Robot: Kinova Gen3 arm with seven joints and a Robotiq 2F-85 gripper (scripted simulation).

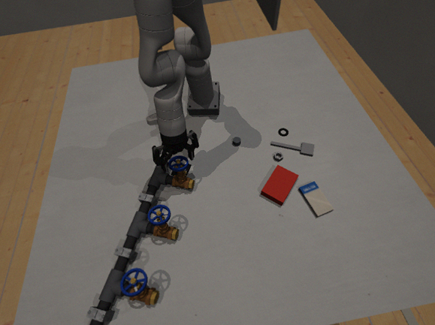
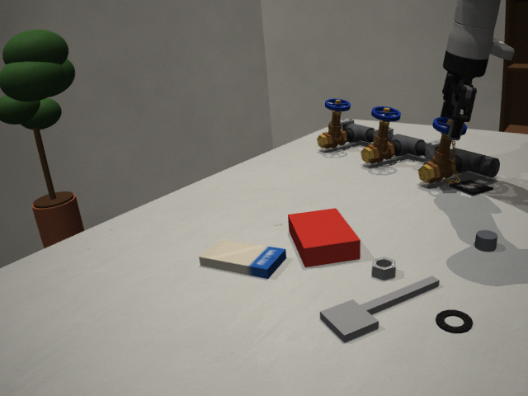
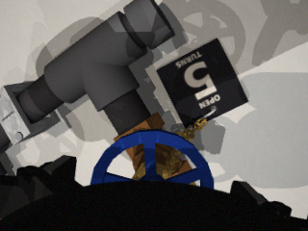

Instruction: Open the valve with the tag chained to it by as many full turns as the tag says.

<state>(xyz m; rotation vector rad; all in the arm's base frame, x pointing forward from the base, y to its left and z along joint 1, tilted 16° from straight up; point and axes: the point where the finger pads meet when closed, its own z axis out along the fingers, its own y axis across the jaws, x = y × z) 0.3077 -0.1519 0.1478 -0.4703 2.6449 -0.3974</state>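
Now: hand 12 cm above the black tag and 4 cm past it. The rest, counted from my hand: red block: 31 cm to the left, 13 cm ahead, 11 cm below; small grey cylinder: 23 cm to the left, 11 cm below, 10 cm behind; grey paddle-shaped tool: 44 cm to the left, 12 cm below.
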